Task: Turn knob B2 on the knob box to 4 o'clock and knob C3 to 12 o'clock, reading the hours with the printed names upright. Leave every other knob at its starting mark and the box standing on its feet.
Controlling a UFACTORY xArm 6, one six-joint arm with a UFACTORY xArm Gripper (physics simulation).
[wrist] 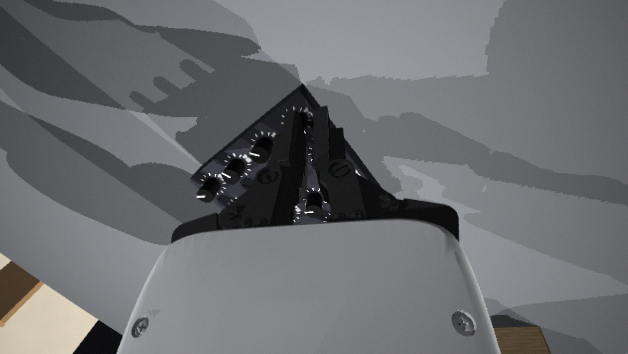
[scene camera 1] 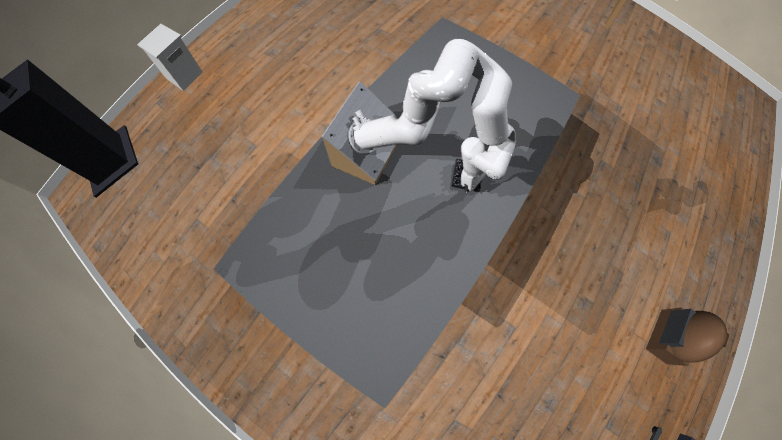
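Pixels of known places: gripper, fingertip midpoint: (wrist: 311, 129) (scene camera 1: 475, 187); arm's base, link origin: (scene camera 1: 363, 136).
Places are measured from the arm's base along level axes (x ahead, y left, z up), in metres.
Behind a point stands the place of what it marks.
Note:
The dark knob box (scene camera 1: 457, 177) {x 0.290, y 0.216, z -0.112 m} (wrist: 270, 116) {x 0.363, y 0.271, z -0.115 m} stands on the grey surface under the hand. Black knobs with white pointer lines and tick rings show in the wrist view, among them a left knob (wrist: 210, 189) {x 0.314, y 0.309, z -0.092 m}, a second knob (wrist: 234, 170) {x 0.333, y 0.290, z -0.094 m}, a third knob (wrist: 261, 149) {x 0.350, y 0.271, z -0.098 m} and a nearer knob (wrist: 314, 201) {x 0.311, y 0.237, z -0.101 m} seen between the finger bases. My gripper (scene camera 1: 468, 188) {x 0.363, y 0.243, z -0.106 m} (wrist: 311, 129) {x 0.363, y 0.243, z -0.106 m} is nearly closed at the far corner of the box and looks shut on the corner knob, which the left finger largely hides. The printed names are too small to read, and the fingers cover much of the panel.
The arm's base sits on a wedge-shaped mount (scene camera 1: 341, 117) {x -0.069, y -0.038, z 0.076 m} on the grey table (scene camera 1: 339, 229) {x 0.192, y -0.247, z -0.139 m}. A white cabinet (scene camera 1: 172, 57) and a black tower (scene camera 1: 60, 123) stand to the left. A brown rounded object (scene camera 1: 702, 336) is at the lower right.

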